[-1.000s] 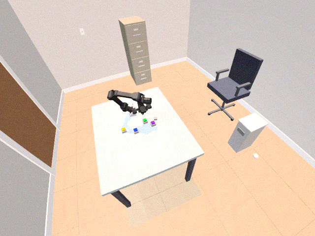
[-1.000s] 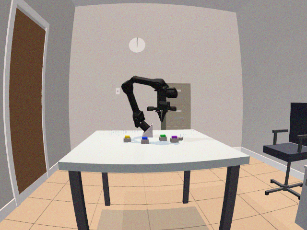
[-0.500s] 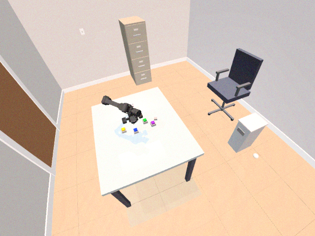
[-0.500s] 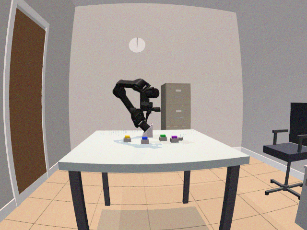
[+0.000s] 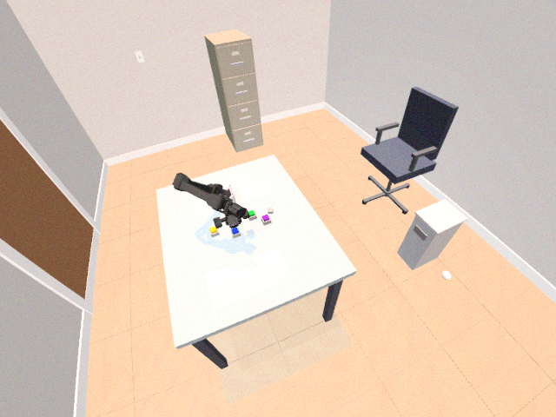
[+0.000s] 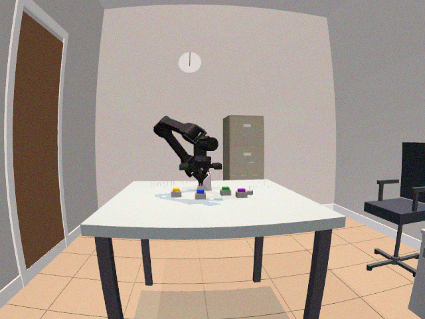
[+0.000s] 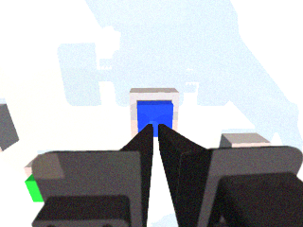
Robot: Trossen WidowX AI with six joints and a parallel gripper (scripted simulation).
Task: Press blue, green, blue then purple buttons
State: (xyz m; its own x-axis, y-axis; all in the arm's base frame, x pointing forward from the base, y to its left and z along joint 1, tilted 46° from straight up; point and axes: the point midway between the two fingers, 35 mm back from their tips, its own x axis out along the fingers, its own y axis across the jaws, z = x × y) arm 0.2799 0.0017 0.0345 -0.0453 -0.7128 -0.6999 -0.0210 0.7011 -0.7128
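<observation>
The blue button is 30 mm below my gripper tip. The rest, counted from my gripper tip: green button 120 mm to the left, 90 mm behind, 30 mm below; purple button 190 mm to the left, 30 mm below, 20 mm behind; yellow button 110 mm to the right, 60 mm behind, 30 mm below.
</observation>
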